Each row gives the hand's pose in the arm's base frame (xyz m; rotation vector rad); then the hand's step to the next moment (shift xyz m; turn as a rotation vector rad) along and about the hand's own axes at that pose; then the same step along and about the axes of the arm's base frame.
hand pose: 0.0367 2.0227 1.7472 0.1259 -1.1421 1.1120
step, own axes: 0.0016 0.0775 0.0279 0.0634 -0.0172 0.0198
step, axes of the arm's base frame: -0.0767 0.0230 -0.0192 -0.0015 0.0202 0.0656
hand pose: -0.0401 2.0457 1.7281 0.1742 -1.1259 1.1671
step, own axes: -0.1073 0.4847 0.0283 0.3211 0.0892 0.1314
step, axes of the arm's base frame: -0.3962 0.1296 -0.2711 -0.1660 0.1611 0.2735
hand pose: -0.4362 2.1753 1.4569 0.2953 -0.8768 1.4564
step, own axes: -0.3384 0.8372 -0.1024 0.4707 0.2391 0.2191
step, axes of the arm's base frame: -0.7072 -0.0597 -0.5676 -0.3535 0.2343 0.3833
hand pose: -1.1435 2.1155 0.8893 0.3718 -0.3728 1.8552
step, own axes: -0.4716 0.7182 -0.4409 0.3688 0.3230 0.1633
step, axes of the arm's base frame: -0.5725 -0.4261 -0.6506 -0.4066 0.1465 0.2832
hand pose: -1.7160 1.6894 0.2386 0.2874 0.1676 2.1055
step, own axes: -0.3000 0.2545 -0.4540 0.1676 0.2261 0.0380
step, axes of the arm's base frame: -0.1804 -0.3909 -0.4190 -0.2596 0.0250 0.1123
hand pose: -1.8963 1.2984 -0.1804 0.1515 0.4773 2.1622
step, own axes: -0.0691 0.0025 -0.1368 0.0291 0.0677 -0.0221
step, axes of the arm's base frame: 0.0013 -0.0951 -0.1202 -0.0745 -0.0188 0.0043
